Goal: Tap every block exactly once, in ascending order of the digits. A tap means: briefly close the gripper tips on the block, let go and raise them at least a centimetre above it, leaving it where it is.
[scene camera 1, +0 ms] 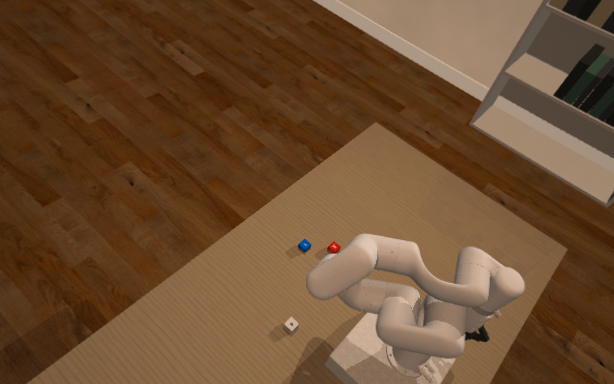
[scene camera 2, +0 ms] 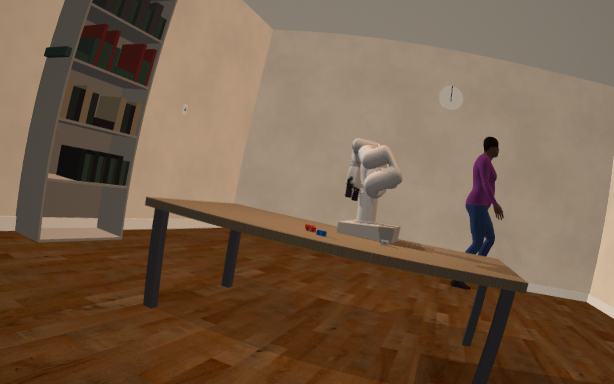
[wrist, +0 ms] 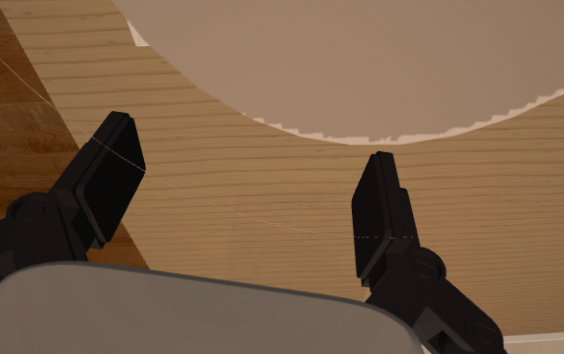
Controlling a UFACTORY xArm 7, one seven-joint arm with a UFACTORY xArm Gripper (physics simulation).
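A blue block (scene camera 1: 304, 245) (scene camera 2: 321, 233) lies on the table (scene camera 1: 380, 165) (scene camera 2: 200, 209) (wrist: 250, 200), close beside a red block (scene camera 1: 334, 247) (scene camera 2: 310, 228). A white block (scene camera 1: 291, 325) (scene camera 2: 384, 242) lies apart from them, near the robot's base. A dark mark shows on its top in scene camera 1. The digits are too small to read. My gripper (scene camera 1: 478, 336) (scene camera 2: 351, 198) (wrist: 251, 158) is open and empty, high above the table on the far side of the arm from the blocks. No block shows in the wrist view. The arm hides part of the table beside the red block.
The robot's pale base (scene camera 1: 350, 345) (scene camera 2: 357, 230) stands on the table. A rounded pale arm part (wrist: 370, 65) covers the top of the wrist view. A bookshelf (scene camera 1: 540, 155) (scene camera 2: 45, 150) stands beyond the table, and a person (scene camera 2: 482, 180) stands behind it.
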